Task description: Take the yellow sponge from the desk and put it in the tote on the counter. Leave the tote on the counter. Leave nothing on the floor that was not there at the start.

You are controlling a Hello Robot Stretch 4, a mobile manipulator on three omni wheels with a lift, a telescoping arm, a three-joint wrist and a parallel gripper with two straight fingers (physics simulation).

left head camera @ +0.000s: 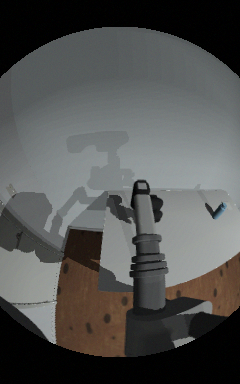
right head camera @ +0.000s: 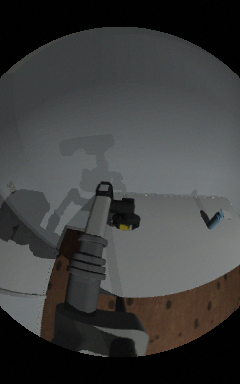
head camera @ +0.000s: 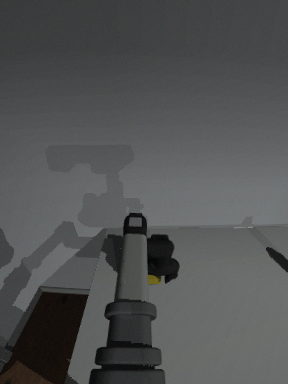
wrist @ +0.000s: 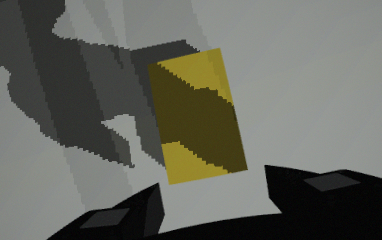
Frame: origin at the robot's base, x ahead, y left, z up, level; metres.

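Where they show: gripper, fingertip midpoint: [right head camera: 124, 227] [head camera: 154, 280] [wrist: 214, 190].
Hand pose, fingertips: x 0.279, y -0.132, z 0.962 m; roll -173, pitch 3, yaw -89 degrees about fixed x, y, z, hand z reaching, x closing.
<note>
Things, the pixels of their top centre, and the offset from my fingertips. Level surfaces: height alone.
- yellow sponge, middle of its top: [wrist: 195, 114] [head camera: 152, 267] [right head camera: 124, 219] dx +0.060, dy +0.005, dz -0.003 m
- pale desk, its level: dz -0.048 m
- blue cylinder, middle of its top: [right head camera: 221, 212] [left head camera: 224, 204] dx +0.014, dy -0.687, dz +0.117 m
- Brown floor, its level: dz -0.998 m
The yellow sponge [head camera: 154, 280] [right head camera: 125, 227] [wrist: 197, 117] lies flat on the pale desk [head camera: 215, 310] [left head camera: 180, 240] [right head camera: 170, 250] [wrist: 310, 100], partly in shadow. In the wrist view it is slightly tilted, with its near short edge just beyond the space between the fingertips. My gripper [wrist: 214, 190] is open and empty, with one finger to each side of that near edge and not touching the sponge in this view. In the head view the wrist and gripper partly hide the sponge. The tote does not show in these views.
A blue cylinder [left head camera: 219, 210] [right head camera: 215, 220] is at the right part of the desk. A grey wall [head camera: 200, 125] rises behind the desk. Brown floor [left head camera: 90, 310] [right head camera: 175, 310] shows in front and at the left. A pale surface [left head camera: 25, 285] stands at the far left.
</note>
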